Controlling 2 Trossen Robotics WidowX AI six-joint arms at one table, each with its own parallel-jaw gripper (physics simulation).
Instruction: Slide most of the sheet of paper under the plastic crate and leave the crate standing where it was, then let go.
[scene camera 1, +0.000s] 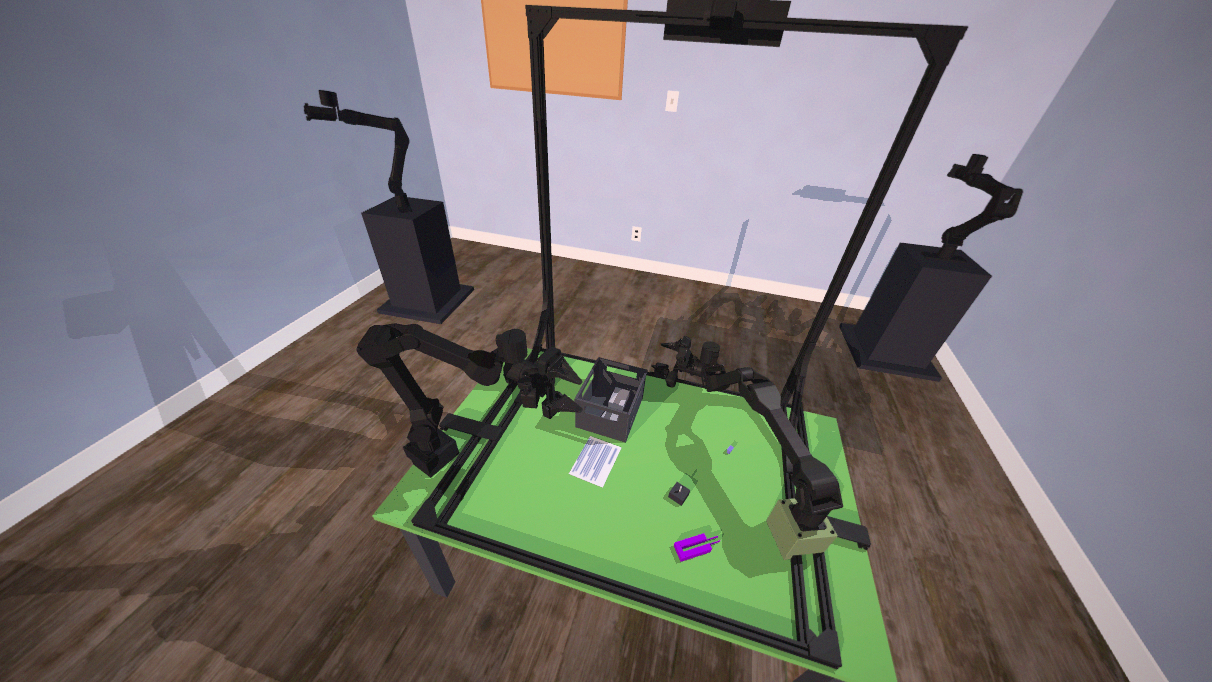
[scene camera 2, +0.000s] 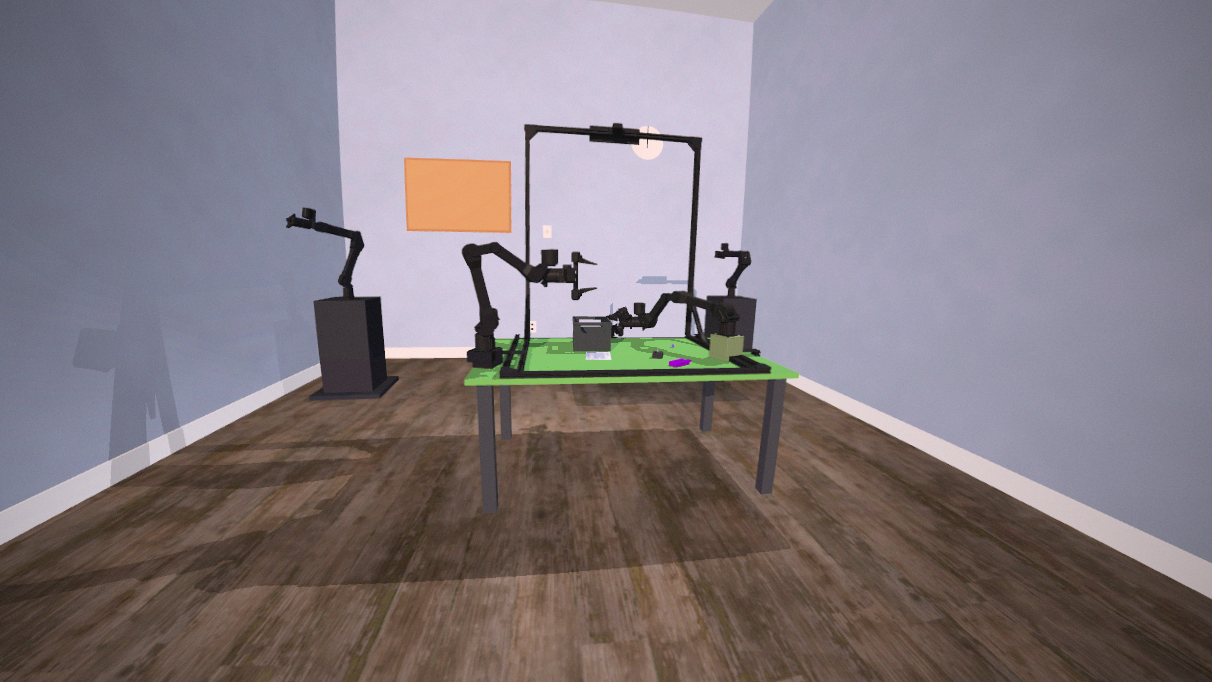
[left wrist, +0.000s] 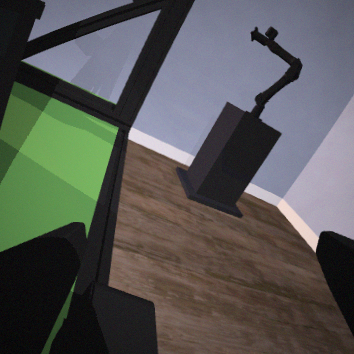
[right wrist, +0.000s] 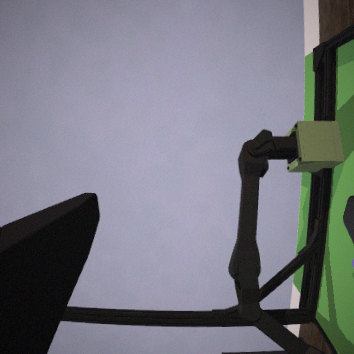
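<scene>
The dark grey plastic crate (scene camera 1: 601, 423) (scene camera 2: 591, 337) stands upright toward the back of the table. The white printed sheet of paper (scene camera 1: 595, 462) (scene camera 2: 597, 356) lies flat in front of it, its back edge close to the crate's foot; whether any of it is underneath is unclear. My left gripper (scene camera 1: 659, 357) (scene camera 2: 611, 324) (left wrist: 203, 238) is open and empty, behind and to the right of the crate in scene camera 1. My right gripper (scene camera 1: 579, 394) (scene camera 2: 595, 276) (right wrist: 223, 206) is open and empty, raised above the crate in scene camera 2. Neither wrist view shows the paper.
Pale items (scene camera 1: 619, 396) lie inside the crate. A small black block (scene camera 1: 678, 491), a purple object (scene camera 1: 693, 547) and a small blue item (scene camera 1: 729, 447) lie to the paper's right. Dark frame rails (scene camera 1: 593, 576) border the green table (scene camera 1: 550, 517). A dark, unidentified block shows low in the left wrist view.
</scene>
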